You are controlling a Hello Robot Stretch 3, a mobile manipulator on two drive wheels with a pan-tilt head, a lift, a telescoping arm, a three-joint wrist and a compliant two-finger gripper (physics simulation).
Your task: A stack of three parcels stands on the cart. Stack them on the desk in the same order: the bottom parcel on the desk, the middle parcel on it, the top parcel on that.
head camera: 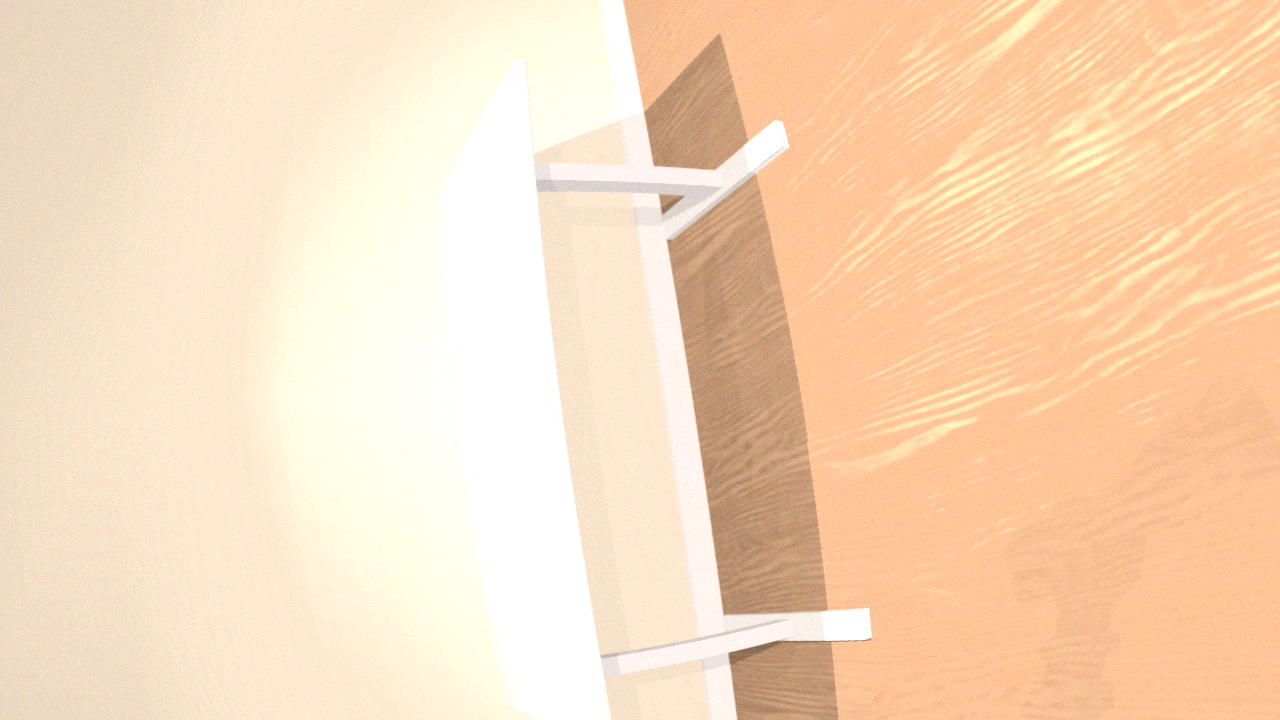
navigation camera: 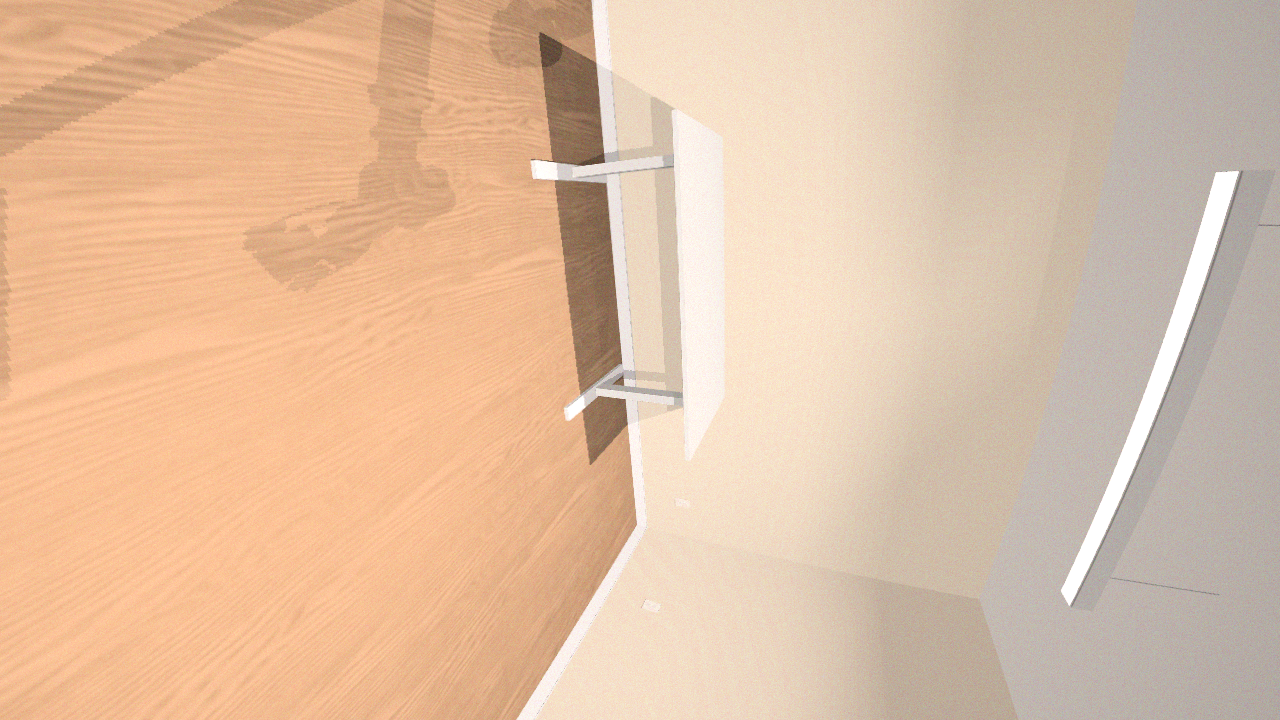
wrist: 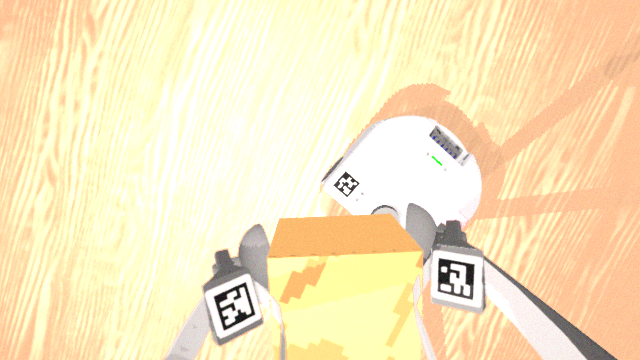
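Seen in the pictures: gripper, between the fingertips: [wrist: 336,241]; robot's base, origin of its link: [wrist: 375,204].
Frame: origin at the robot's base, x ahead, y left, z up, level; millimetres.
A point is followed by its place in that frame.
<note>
A yellow-orange box-shaped parcel [wrist: 345,305] {x -20, y -219, z 869 mm} is at the bottom middle of the wrist view, with a fingertip against each side. My gripper [wrist: 336,241] {x -23, y -222, z 810 mm} is shut on it and holds it above the wooden floor; the parcel's lower part is cut off by the frame. The white desk [head camera: 510,402] {x 1954, y 218, z 720 mm} [navigation camera: 703,286] {x 1981, y 282, z 720 mm} stands against the beige wall in the head and navigation views. Its top is seen at a steep slant, and no parcel can be made out on it. The cart and the other two parcels do not show in these views.
My white round base [wrist: 405,160] {x -140, y -60, z 160 mm} is on the floor behind the parcel in the wrist view. The desk's white feet [head camera: 845,624] [navigation camera: 550,170] stick out over the wooden floor [head camera: 1029,313] {x 1098, y 24, z 0 mm} [navigation camera: 358,447] {x 778, y -348, z 0 mm}. A room corner and a white ceiling light [navigation camera: 1163,385] {x 1311, y -3, z 2077 mm} show in the navigation view.
</note>
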